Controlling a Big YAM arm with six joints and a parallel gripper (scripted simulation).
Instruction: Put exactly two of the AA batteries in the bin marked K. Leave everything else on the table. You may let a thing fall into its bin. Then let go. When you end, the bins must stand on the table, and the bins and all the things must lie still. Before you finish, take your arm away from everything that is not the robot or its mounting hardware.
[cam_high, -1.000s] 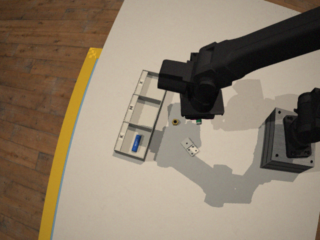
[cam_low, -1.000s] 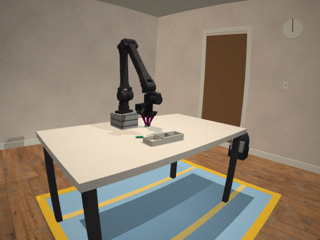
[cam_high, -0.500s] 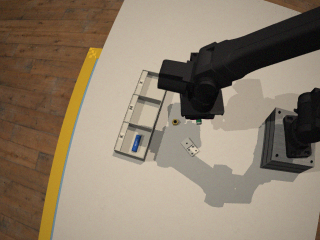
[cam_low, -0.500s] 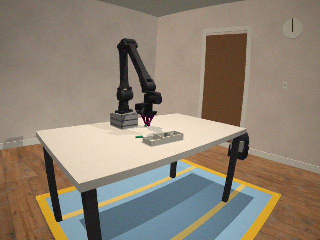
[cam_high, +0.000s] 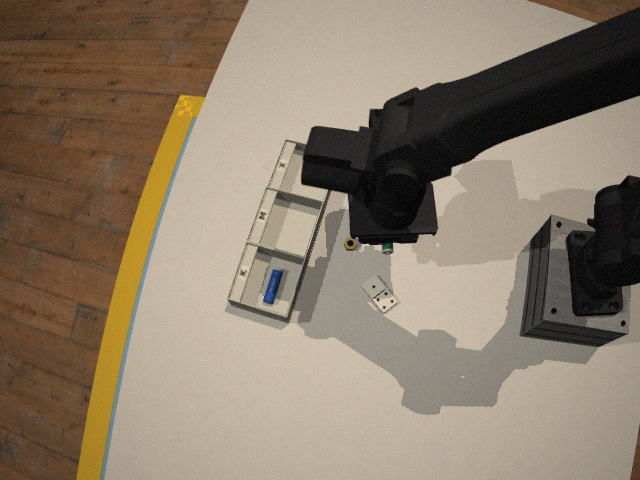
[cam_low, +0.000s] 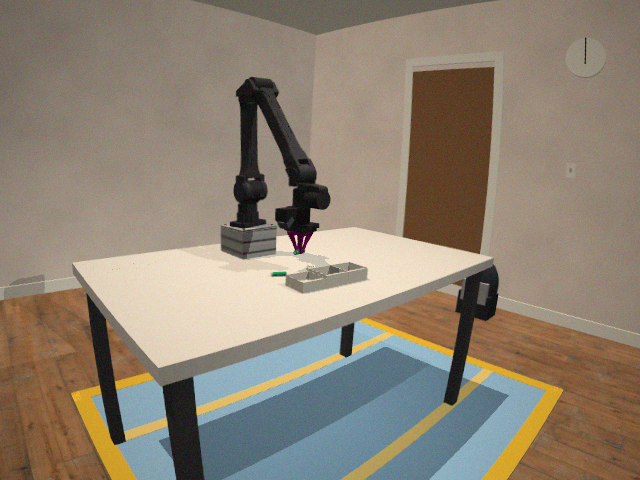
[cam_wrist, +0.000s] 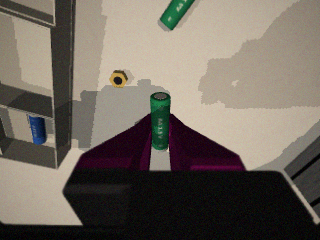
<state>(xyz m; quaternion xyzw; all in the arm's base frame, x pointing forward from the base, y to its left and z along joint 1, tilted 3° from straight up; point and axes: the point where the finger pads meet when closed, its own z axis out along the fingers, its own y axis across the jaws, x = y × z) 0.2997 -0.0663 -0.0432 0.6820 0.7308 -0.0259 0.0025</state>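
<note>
Right now the blue AA battery is 150 mm ahead of my hand, 60 mm to the left of it and 60 mm below it. Also, from my hand: brass hex nut 70 mm below, 50 mm ahead, 10 mm to the right; then white domino 60 mm to the left, 60 mm below; then bin 130 mm ahead, 50 mm below, 30 mm to the right.
</note>
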